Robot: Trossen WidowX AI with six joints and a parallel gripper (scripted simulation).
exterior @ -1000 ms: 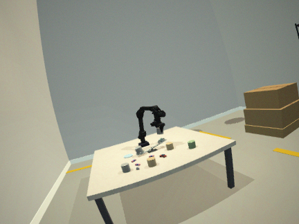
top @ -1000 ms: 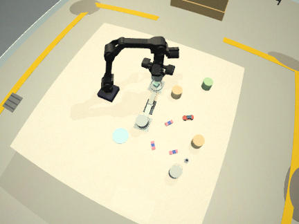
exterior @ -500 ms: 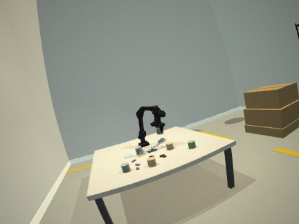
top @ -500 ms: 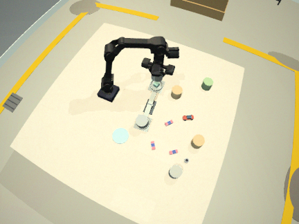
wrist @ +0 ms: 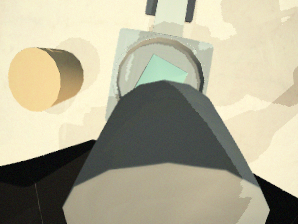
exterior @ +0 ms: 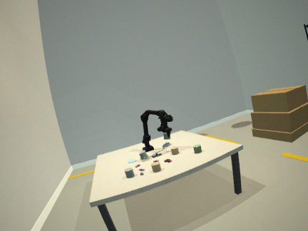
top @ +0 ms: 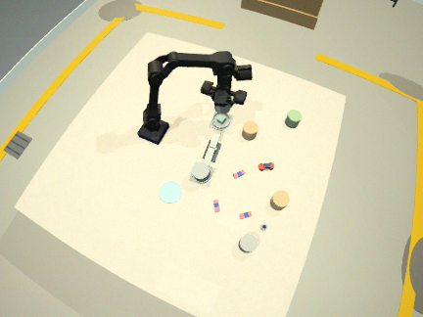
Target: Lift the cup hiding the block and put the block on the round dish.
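Right now the pale blue round dish is 41 cm to the right of my gripper tip, 15 cm below it and 8 cm behind it. From my gripper tip the other things lie so: red toy (27 cm ahead, 14 cm to the right, 14 cm below); balance beam (16 cm to the right, 11 cm below, 1 cm ahead); green cylinder (31 cm ahead, 15 cm to the left, 11 cm below).
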